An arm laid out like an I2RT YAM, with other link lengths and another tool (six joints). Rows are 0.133 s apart.
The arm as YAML. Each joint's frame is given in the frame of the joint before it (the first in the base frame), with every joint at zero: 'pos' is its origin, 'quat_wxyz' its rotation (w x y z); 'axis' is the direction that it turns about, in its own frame. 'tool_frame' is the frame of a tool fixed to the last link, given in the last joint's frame.
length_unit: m
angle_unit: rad
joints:
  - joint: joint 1
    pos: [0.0, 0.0, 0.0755]
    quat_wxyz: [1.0, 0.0, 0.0, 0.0]
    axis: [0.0, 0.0, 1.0]
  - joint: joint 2
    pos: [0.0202, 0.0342, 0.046]
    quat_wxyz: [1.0, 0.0, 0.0, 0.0]
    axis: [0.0, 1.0, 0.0]
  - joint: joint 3
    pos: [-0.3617, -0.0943, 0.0]
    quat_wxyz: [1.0, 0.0, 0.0, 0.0]
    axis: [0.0, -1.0, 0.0]
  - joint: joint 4
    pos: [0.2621, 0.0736, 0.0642]
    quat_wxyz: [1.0, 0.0, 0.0, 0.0]
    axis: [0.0, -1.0, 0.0]
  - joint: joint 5
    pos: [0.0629, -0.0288, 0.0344]
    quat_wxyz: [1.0, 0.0, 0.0, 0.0]
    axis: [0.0, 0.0, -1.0]
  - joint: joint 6
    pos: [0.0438, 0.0, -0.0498]
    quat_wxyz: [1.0, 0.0, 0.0, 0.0]
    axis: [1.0, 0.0, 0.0]
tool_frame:
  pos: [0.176, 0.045, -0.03]
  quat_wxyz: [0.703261, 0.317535, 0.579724, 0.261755]
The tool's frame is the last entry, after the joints.
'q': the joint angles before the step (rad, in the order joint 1, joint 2, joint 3, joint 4, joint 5, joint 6). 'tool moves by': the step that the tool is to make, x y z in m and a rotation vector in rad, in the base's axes. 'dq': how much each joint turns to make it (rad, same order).
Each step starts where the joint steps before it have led.
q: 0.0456 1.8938 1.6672 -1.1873 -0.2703 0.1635
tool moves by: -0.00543 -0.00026 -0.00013 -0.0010 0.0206 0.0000
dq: 0.0000 0.0000 -0.0003 -0.0203 0.0001 0.0000
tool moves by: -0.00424 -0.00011 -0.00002 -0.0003 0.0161 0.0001
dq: 0.0000 0.0001 -0.0004 -0.0157 -0.0004 -0.0001
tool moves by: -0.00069 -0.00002 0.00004 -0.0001 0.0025 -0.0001
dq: 0.0000 -0.0001 -0.0001 -0.0025 0.0000 0.0001
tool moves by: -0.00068 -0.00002 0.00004 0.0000 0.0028 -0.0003
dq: 0.0000 0.0001 0.0001 -0.0028 -0.0001 0.0003
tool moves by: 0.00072 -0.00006 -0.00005 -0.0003 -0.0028 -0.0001
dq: 0.0000 -0.0001 -0.0001 0.0028 0.0004 0.0000
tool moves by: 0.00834 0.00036 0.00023 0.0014 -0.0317 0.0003
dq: 0.0000 0.0000 0.0012 0.0305 0.0000 -0.0003
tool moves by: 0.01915 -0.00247 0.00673 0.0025 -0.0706 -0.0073
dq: -0.0077 -0.0004 0.0218 0.0484 0.0004 -0.0004
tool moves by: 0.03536 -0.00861 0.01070 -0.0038 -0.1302 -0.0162
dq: -0.0186 0.0001 0.0248 0.1041 0.0065 -0.0046
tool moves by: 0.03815 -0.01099 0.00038 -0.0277 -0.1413 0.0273
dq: -0.0176 0.0164 0.0004 0.1431 0.0088 -0.0546
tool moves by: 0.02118 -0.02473 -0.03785 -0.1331 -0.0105 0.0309
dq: -0.0019 0.0660 0.0000 0.0580 0.1037 -0.0915
